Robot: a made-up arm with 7 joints. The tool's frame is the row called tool. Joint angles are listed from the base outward.
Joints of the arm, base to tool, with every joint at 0 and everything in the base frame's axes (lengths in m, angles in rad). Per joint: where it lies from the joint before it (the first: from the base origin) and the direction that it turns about. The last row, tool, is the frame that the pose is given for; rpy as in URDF.
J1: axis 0 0 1 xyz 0 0 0.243
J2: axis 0 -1 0 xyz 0 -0.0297 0.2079
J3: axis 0 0 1 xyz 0 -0.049 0.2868
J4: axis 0 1 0 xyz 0.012 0.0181 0.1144
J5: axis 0 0 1 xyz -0.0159 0.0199 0.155
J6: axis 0 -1 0 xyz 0 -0.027 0.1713
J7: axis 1 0 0 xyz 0.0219 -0.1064 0.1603
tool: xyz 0 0 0 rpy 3.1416 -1.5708 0
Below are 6 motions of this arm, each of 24 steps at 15 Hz.
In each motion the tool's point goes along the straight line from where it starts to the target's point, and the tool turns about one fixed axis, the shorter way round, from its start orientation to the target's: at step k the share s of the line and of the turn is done. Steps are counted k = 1, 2, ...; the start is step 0. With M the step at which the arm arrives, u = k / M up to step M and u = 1 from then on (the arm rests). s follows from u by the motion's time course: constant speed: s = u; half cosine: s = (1 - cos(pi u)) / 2; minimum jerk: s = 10 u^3 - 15 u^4 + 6 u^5.
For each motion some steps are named. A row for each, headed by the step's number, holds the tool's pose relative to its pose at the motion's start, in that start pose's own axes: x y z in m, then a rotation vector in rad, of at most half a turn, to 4 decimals.
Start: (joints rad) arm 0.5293 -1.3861 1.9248 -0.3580 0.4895 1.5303 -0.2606
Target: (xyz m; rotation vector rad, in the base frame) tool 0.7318 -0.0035 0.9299 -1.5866 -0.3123 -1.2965
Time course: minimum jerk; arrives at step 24
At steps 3, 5, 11, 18, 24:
3: -0.0029 -0.0090 0.0000 0.0027 -0.0126 -0.0238
5: -0.0116 -0.0364 0.0002 0.0110 -0.0508 -0.0957
11: -0.0758 -0.2380 0.0010 0.0717 -0.3325 -0.6262
18: -0.1610 -0.5053 0.0022 0.1522 -0.7060 -1.3295
24: -0.1796 -0.5637 0.0024 0.1698 -0.7876 -1.4831

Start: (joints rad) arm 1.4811 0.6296 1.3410 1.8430 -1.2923 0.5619 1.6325
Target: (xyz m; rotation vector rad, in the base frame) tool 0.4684 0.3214 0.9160 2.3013 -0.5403 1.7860
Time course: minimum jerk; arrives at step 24
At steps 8, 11, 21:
8: -0.0389 0.2044 0.0707 -0.4455 -0.0875 0.0416
11: -0.0783 0.4113 0.1423 -0.8963 -0.1760 0.0836
21: -0.1824 0.9584 0.3316 -2.0887 -0.4102 0.1948

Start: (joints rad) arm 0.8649 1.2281 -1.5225 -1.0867 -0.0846 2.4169 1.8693
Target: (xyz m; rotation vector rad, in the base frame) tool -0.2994 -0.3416 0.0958 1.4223 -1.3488 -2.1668
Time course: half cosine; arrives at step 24
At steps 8, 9, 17, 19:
8: 0.0880 -0.0501 -0.0345 -0.1178 0.0345 0.0886
9: 0.1087 -0.0619 -0.0426 -0.1455 0.0426 0.1094
17: 0.2832 -0.1613 -0.1110 -0.3791 0.1110 0.2851
19: 0.3157 -0.1798 -0.1237 -0.4225 0.1238 0.3178

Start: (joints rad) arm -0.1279 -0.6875 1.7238 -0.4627 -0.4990 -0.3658 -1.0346
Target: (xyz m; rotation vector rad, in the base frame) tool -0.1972 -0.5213 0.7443 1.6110 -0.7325 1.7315
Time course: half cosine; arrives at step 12
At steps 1, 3, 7, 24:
1: -0.0035 -0.0119 -0.0073 -0.0352 -0.0008 0.0026
3: -0.0301 -0.1024 -0.0624 -0.3027 -0.0068 0.0224
7: -0.1295 -0.4402 -0.2680 -1.3008 -0.0293 0.0962
24: -0.2057 -0.6993 -0.4258 -2.0668 -0.0465 0.1528

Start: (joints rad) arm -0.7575 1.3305 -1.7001 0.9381 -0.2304 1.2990 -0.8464
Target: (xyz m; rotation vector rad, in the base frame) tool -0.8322 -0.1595 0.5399 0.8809 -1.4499 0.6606
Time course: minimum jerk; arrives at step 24
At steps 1, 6, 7, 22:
1: -0.0001 -0.0003 0.0002 0.0004 0.0000 -0.0003
6: -0.0092 -0.0430 0.0268 0.0595 -0.0029 -0.0393
7: -0.0136 -0.0632 0.0394 0.0874 -0.0042 -0.0579
22: -0.0889 -0.4129 0.2573 0.5715 -0.0277 -0.3781

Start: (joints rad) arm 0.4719 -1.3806 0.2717 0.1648 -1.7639 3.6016 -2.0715
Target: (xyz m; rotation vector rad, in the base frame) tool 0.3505 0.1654 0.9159 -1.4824 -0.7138 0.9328
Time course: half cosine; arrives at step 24
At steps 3, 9, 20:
3: -0.0098 -0.0010 0.0066 -0.0030 -0.0013 -0.0326
9: -0.0794 -0.0082 0.0533 -0.0247 -0.0103 -0.2642
20: -0.2399 -0.0249 0.1612 -0.0747 -0.0310 -0.7987

